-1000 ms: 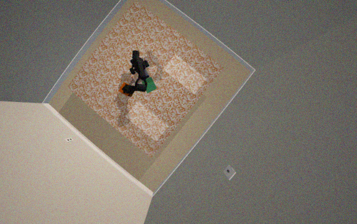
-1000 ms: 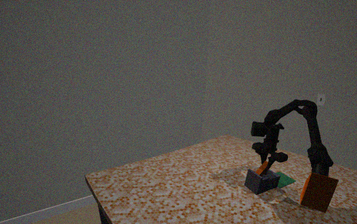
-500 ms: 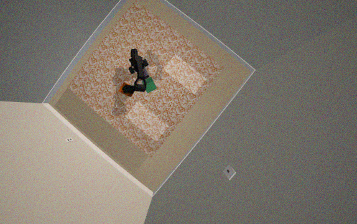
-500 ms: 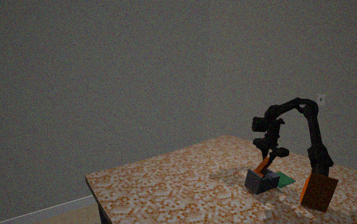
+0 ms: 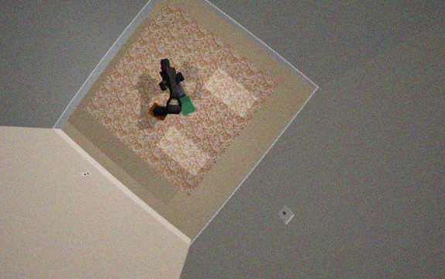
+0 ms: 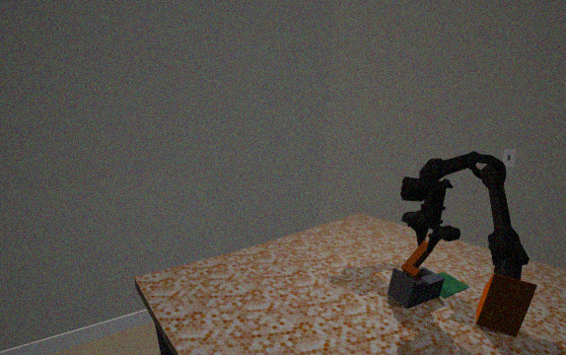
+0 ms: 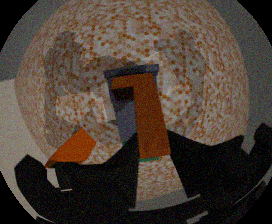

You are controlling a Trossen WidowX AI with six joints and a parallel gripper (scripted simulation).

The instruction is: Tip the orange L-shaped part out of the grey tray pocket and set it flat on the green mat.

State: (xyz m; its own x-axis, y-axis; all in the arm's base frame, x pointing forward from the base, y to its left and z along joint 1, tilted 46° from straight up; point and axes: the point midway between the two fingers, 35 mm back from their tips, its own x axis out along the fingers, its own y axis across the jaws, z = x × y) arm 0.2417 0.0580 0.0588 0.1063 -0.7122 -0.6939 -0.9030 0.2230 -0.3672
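Right now my gripper tip is 160 mm above the green mat, 120 mm to the left of it and 70 mm past it. Also, from my gripper tip: orange L-shaped part (40 mm to the left, 30 mm below).
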